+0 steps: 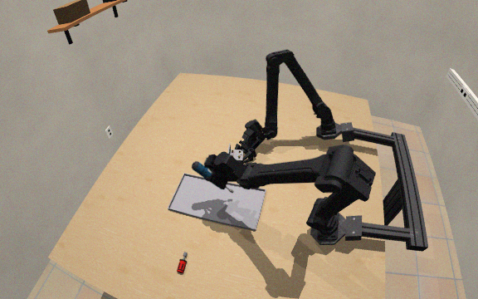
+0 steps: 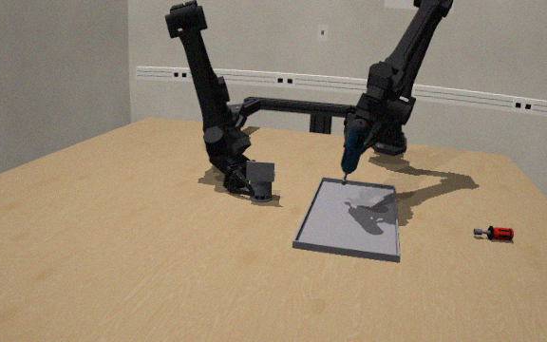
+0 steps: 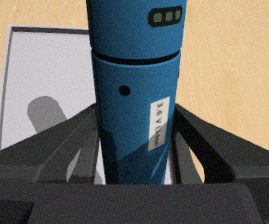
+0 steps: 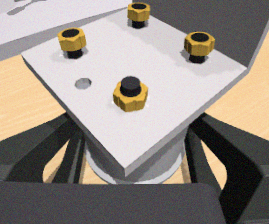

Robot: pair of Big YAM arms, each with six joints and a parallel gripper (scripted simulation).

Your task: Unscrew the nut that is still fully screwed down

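My right gripper is now 50 mm below the grey bracket. Round my right hand: shallow grey tray (40 mm ahead, 250 mm to the left, 20 mm below); small red-handled screwdriver (90 mm ahead, 590 mm to the left, 10 mm below).
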